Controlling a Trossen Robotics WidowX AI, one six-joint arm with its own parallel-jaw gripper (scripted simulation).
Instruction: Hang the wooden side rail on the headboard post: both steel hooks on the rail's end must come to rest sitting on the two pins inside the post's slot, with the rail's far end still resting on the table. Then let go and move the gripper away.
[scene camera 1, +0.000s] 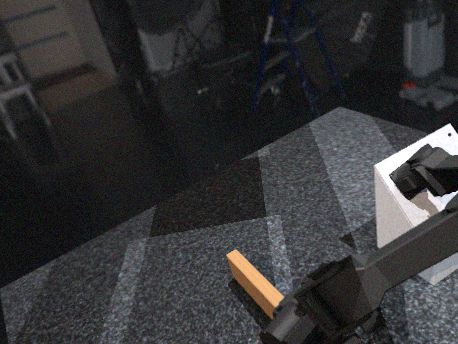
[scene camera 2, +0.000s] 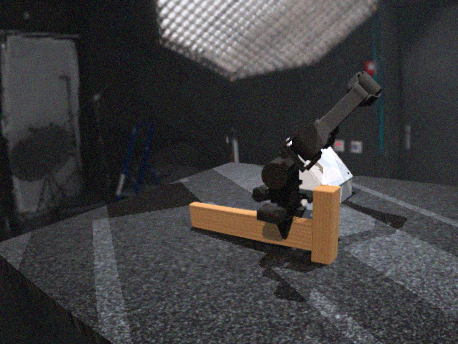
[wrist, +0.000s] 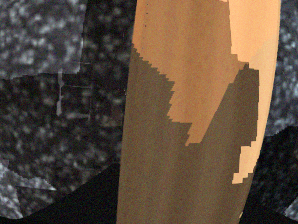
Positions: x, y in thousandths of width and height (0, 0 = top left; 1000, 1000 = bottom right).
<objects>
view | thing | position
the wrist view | my gripper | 525, 788
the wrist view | wooden side rail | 669, 386
</objects>
